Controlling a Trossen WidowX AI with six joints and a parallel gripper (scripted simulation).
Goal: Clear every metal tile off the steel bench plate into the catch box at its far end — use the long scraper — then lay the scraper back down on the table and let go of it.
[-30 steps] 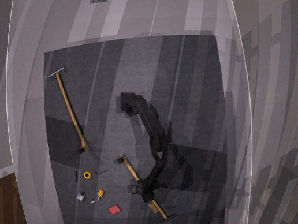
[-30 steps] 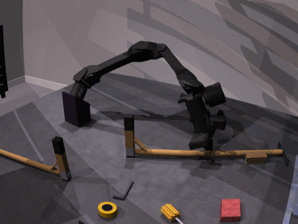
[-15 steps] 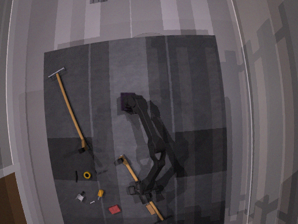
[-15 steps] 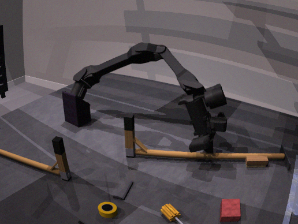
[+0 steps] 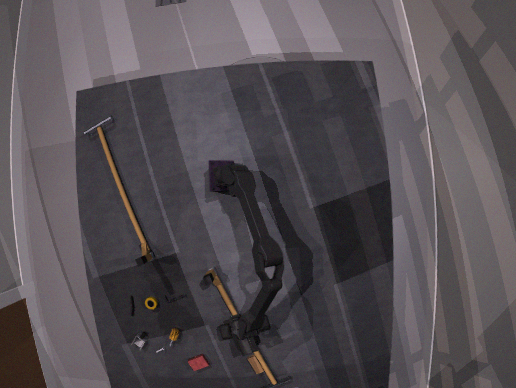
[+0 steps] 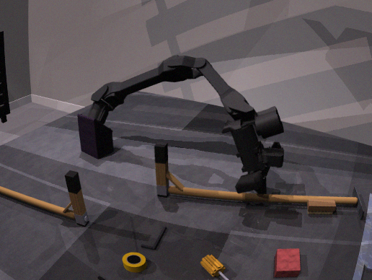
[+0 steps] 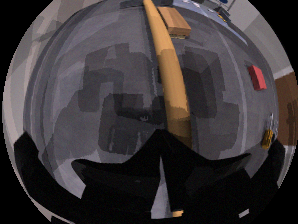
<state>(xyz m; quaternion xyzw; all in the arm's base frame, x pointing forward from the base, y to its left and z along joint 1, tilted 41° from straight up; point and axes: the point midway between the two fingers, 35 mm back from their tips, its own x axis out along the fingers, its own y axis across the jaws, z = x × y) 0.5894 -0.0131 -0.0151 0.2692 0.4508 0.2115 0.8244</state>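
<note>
My gripper tip is 20 mm short of the long wooden-handled scraper, 10 mm to the left of it and 50 mm below it. Also, from my gripper tip: yellow-handled tool (310 mm to the right); then wooden block (180 mm ahead); then red block (140 mm ahead, 240 mm to the right).
</note>
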